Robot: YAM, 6 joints.
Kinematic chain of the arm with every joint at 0, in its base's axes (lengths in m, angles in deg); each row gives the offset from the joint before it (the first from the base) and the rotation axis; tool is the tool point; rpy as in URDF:
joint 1: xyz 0 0 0.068 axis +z
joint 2: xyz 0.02 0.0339 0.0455 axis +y
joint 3: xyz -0.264 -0.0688 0 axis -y
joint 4: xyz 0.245 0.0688 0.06 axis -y
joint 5: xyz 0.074 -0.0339 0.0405 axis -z
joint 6: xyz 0.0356 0 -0.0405 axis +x
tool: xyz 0 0 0 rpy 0 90 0
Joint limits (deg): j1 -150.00..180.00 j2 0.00..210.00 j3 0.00..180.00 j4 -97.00..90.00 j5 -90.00..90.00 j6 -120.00..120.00
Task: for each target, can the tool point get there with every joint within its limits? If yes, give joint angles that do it. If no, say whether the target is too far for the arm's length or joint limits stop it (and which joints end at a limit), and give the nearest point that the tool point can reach.
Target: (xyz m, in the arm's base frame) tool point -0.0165 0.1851 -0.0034
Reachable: yes | joints 103.77 120.38 17.62 28.37 51.89 8.45
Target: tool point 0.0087 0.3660 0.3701
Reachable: yes | joints 93.83 91.83 81.20 -3.41 68.72 -16.72
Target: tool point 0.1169 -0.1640 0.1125
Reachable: yes | joints -53.89 82.99 31.47 -31.04 3.63 -3.90
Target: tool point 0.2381 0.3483 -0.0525
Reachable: yes | joints 57.21 150.32 87.98 -24.75 18.92 8.36
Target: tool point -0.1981 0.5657 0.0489
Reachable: yes | joints 112.59 179.19 162.28 -24.13 75.44 96.00
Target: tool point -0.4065 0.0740 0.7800
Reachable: no: too far | nearest point -0.3325 0.0605 0.6525 | short by 0.148 m
